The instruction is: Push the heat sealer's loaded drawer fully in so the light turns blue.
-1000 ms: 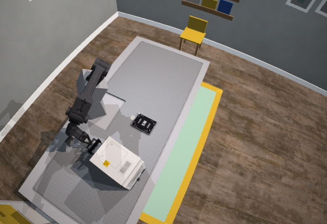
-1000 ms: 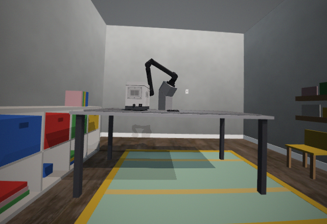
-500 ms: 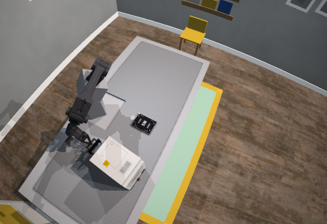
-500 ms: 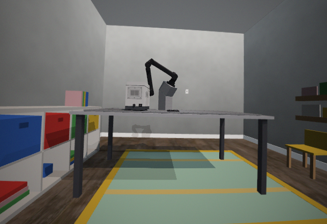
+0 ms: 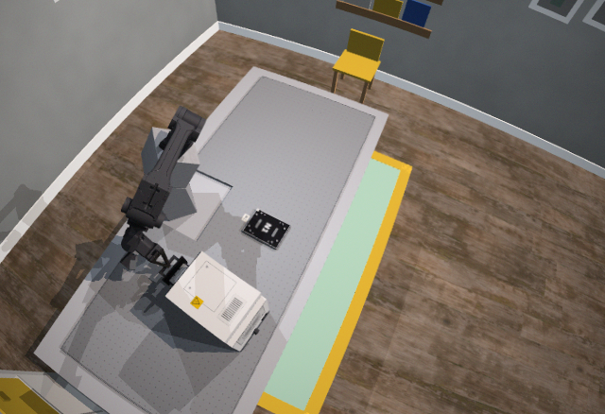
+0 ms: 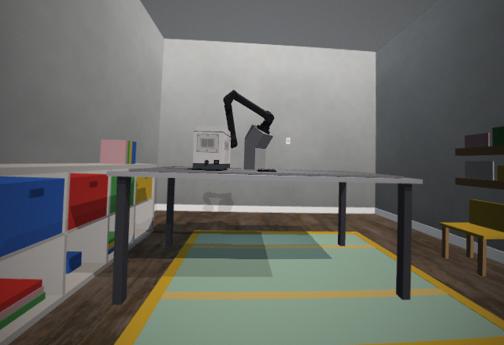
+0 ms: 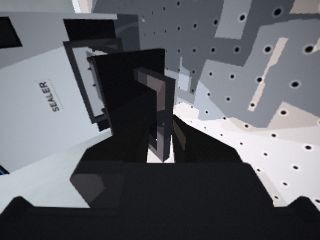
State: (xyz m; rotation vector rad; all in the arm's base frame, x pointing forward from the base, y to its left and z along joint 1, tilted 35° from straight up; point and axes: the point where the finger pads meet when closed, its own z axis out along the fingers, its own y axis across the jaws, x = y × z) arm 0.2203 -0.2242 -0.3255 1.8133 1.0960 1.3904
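Now: the dark sealer drawer 10 cm ahead of my hand, 1 cm to the right of it and 1 cm below it.
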